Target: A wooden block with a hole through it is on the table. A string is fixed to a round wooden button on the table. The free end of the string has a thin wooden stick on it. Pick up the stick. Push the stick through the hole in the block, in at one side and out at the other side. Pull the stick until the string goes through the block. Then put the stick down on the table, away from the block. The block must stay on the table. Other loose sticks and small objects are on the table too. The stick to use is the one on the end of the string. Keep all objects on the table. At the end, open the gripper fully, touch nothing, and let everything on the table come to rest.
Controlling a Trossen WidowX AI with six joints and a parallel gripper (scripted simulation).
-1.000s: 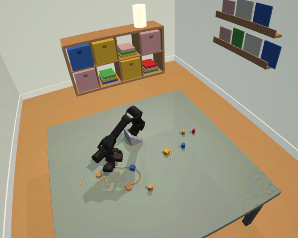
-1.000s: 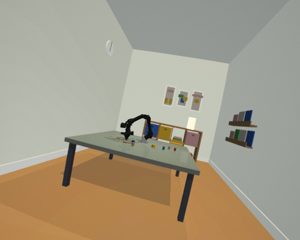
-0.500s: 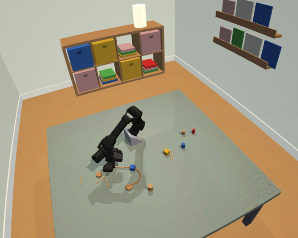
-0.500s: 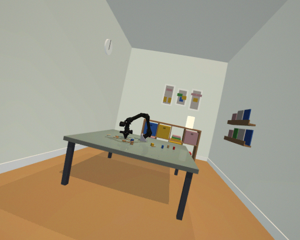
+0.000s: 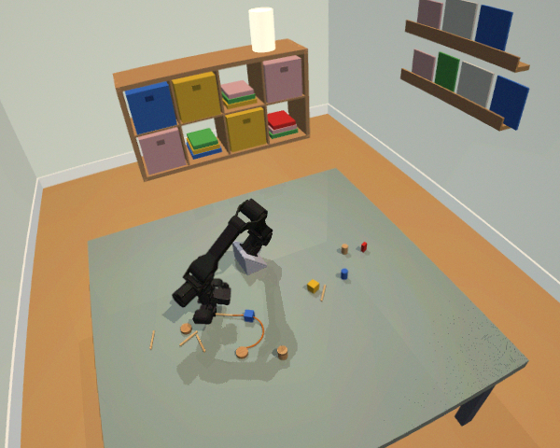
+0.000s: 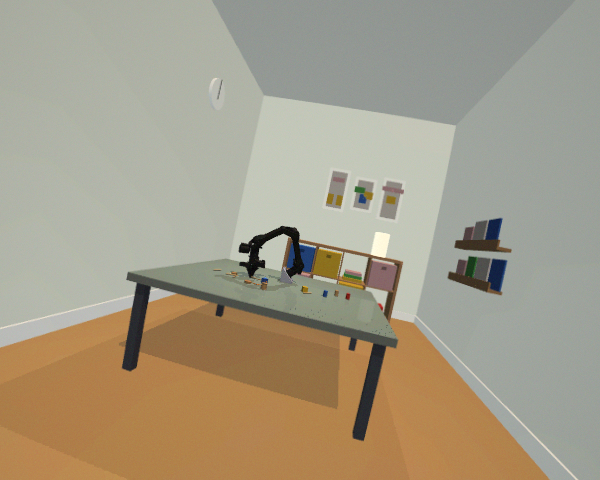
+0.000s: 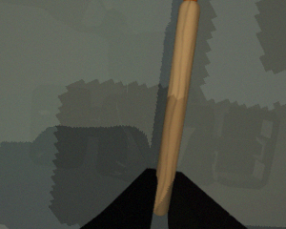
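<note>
The thin wooden stick lies 3 cm ahead of my gripper tip, 3 cm to the left of it and 1 cm above it. Also, from my gripper tip: blue cube (8 cm ahead, 10 cm to the left, 2 cm above); yellow cube (11 cm ahead, 36 cm to the left, 2 cm above); round wooden button (20 cm ahead, 1 cm to the left, 1 cm above).
</note>
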